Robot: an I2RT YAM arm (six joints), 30 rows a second.
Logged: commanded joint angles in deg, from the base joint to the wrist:
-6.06, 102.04, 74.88, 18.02, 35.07, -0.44
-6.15, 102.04, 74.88, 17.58, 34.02, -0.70
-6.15, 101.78, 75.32, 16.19, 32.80, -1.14
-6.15, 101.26, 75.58, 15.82, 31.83, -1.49
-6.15, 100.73, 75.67, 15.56, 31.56, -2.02
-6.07, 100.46, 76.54, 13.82, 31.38, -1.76
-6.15, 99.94, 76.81, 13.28, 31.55, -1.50
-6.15, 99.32, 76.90, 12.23, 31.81, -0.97
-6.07, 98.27, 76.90, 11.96, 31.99, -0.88
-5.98, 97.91, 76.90, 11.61, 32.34, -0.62
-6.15, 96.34, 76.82, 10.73, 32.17, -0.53
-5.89, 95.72, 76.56, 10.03, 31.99, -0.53
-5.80, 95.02, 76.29, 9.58, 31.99, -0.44
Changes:
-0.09, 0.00, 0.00, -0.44, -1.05, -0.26
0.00, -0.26, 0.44, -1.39, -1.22, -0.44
0.00, -0.52, 0.26, -0.37, -0.97, -0.35
0.00, -0.53, 0.09, -0.26, -0.27, -0.53
0.08, -0.27, 0.87, -1.74, -0.18, 0.26
-0.08, -0.52, 0.27, -0.54, 0.17, 0.26
0.00, -0.62, 0.09, -1.05, 0.26, 0.53
0.08, -1.05, 0.00, -0.27, 0.18, 0.09
0.09, -0.36, 0.00, -0.35, 0.35, 0.26
-0.17, -1.57, -0.08, -0.88, -0.17, 0.09
0.26, -0.62, -0.26, -0.70, -0.18, 0.00
0.09, -0.70, -0.27, -0.45, 0.00, 0.09

